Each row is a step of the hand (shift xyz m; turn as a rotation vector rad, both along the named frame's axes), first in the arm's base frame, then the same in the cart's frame.
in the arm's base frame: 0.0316 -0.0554 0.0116 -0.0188 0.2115 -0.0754
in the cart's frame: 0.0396 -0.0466 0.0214 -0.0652 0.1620 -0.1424
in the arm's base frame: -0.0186 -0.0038 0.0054 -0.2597 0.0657 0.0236
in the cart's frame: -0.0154 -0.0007 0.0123 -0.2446 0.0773 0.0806
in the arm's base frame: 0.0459 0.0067 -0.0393 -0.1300 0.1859 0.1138
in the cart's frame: 0.0301 -0.0115 -0.0516 -0.1074 0.2201 0.0666
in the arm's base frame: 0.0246 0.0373 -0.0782 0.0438 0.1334 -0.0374
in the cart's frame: -0.0057 0.0010 -0.0899 0.0145 0.1047 -0.0997
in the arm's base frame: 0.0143 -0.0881 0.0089 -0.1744 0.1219 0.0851
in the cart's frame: 0.0261 -0.0770 0.0379 -0.1512 0.1513 0.0823
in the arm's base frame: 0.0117 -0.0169 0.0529 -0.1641 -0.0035 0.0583
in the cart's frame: 0.0296 0.0061 0.0480 -0.1359 0.0257 0.1059
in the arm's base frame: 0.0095 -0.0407 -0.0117 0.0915 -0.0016 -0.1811
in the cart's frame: 0.0098 -0.0422 0.0030 0.0293 -0.0789 -0.1846
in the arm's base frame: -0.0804 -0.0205 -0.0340 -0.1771 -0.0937 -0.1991
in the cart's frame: -0.0842 -0.0303 0.0059 -0.2192 -0.1621 -0.0738
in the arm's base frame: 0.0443 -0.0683 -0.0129 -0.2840 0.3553 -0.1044
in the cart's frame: 0.0453 -0.0688 0.0014 -0.3403 0.2889 -0.1360
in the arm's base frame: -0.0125 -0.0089 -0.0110 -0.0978 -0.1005 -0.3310
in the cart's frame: -0.0143 -0.0123 -0.0017 -0.1853 -0.2251 -0.2103
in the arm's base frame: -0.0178 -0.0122 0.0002 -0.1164 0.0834 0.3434
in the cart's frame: -0.0153 -0.0105 0.0110 -0.0107 0.2210 0.2991
